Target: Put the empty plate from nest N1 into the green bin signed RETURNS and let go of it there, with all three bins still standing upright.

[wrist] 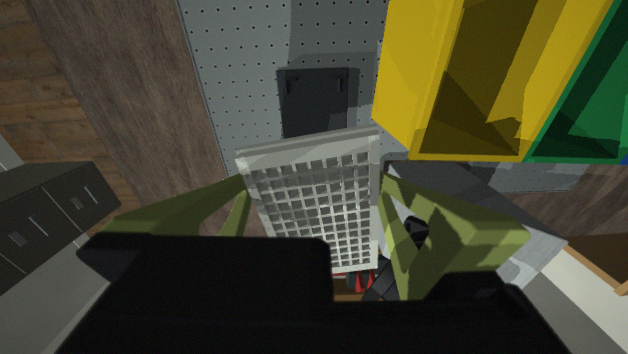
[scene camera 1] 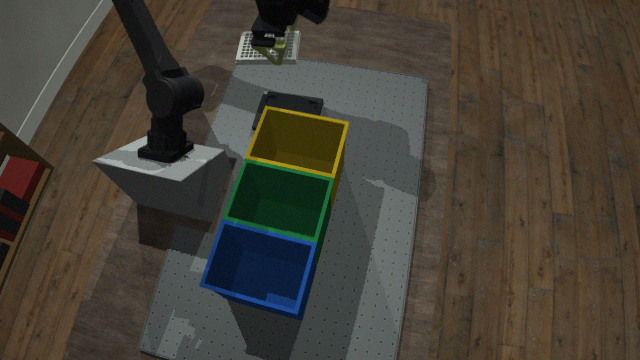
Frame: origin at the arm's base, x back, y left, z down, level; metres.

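Where they show: gripper, fingertip midpoint: (wrist: 314,177) (scene camera 1: 283,49); arm's base at its link origin: (scene camera 1: 166,152).
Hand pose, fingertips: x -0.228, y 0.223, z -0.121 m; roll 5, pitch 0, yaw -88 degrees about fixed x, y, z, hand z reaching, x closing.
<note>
Things, the pixels of their top centre, and the offset from my fingertips. Level surfaces: height alone.
- white plate at its top centre: (wrist: 321,228) (scene camera 1: 267,43) dx +0.032, dy -0.004, dz -0.017 m
- dark nest at its top centre: (wrist: 314,118) (scene camera 1: 287,111) dx +0.013, dy +0.001, dz +0.233 m
- green bin at its top centre: (scene camera 1: 278,198) dx -0.059, dy -0.302, dz +0.068 m
- yellow bin at its top centre: (wrist: 508,67) (scene camera 1: 297,139) dx -0.066, dy -0.172, dz +0.068 m
- blue bin at its top centre: (scene camera 1: 257,265) dx -0.052, dy -0.432, dz +0.068 m
- perforated board at its surface level: dz +0.248 m
The white plate (scene camera 1: 245,52) (wrist: 327,200) with a grid of wells is held between the two green fingers of my gripper (scene camera 1: 274,52) (wrist: 314,177), which is shut on its sides. The plate hangs high, beyond the yellow bin's far side in the scene view. The dark nest (scene camera 1: 294,102) (wrist: 314,102) stands on the perforated board with no plate on it. The green bin (scene camera 1: 280,200) (wrist: 590,120) stands upright between the yellow bin (scene camera 1: 305,140) (wrist: 400,75) and the blue bin (scene camera 1: 260,270). No sign shows on the bins' visible sides.
The three open bins stand upright in a row on the perforated board (scene camera 1: 395,225) (wrist: 240,60). The arm's grey pedestal (scene camera 1: 170,190) (wrist: 445,185) stands beside them. A shelf with red and black things (scene camera 1: 20,175) is at the left in the scene view.
</note>
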